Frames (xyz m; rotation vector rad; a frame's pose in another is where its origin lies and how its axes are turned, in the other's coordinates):
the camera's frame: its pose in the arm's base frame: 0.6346 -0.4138 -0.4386 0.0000 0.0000 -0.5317
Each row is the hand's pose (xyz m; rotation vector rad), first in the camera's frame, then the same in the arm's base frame.
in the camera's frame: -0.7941 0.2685 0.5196 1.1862 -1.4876 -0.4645
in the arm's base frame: 0.0863 0.2202 0.0810 0.7772 -1.8014 -0.8186
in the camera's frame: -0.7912 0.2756 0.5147 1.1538 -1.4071 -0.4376
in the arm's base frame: 0.0924 0.2249 0.0761 0.7659 -1.7107 -0.8081
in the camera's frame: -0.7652 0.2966 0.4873 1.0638 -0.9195 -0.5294
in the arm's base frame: 0.1254 0.2298 0.0487 0.8126 -1.2079 -0.9665
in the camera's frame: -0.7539 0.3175 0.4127 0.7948 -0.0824 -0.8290
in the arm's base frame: 0.1458 0.2421 -0.0259 0.7830 -0.3029 -1.3301
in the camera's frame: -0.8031 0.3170 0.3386 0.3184 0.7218 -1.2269
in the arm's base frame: 0.1031 0.2666 -0.1000 0.5323 0.6565 -1.7276
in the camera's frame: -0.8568 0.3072 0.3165 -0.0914 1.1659 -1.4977
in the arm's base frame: 0.0518 0.2854 -0.1221 0.2370 1.2485 -1.9582
